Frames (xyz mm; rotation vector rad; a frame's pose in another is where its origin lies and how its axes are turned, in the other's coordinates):
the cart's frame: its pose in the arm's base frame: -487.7 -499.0 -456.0 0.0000 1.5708 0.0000
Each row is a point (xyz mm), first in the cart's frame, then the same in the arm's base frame.
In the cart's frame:
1: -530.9 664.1 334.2
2: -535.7 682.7 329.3
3: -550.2 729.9 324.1
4: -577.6 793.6 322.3
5: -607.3 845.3 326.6
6: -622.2 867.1 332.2
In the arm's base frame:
1: -153.5 165.1 74.9
2: -158.4 183.7 79.7
3: -163.6 230.9 94.2
4: -165.4 294.6 121.6
5: -161.1 346.3 151.3
6: -155.5 368.1 166.2

